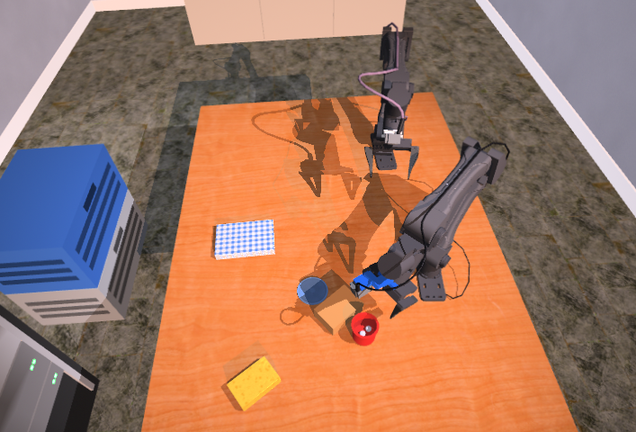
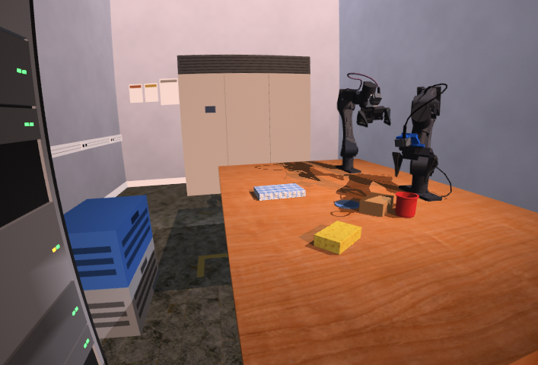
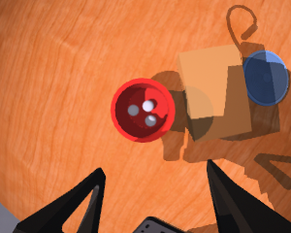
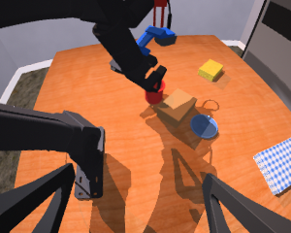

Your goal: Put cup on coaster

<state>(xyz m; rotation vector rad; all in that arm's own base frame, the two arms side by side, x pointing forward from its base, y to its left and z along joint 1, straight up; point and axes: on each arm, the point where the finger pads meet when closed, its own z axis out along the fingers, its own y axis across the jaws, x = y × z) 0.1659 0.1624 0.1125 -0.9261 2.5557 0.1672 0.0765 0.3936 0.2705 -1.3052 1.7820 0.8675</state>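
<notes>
Now: left hand 4 cm short of the red cup, 3 cm to the right of it and 8 cm above it. From my left hand the other things lie so: tan block 9 cm ahead, 4 cm to the right, 9 cm below; round blue coaster 16 cm ahead, 12 cm to the right, 11 cm below.
</notes>
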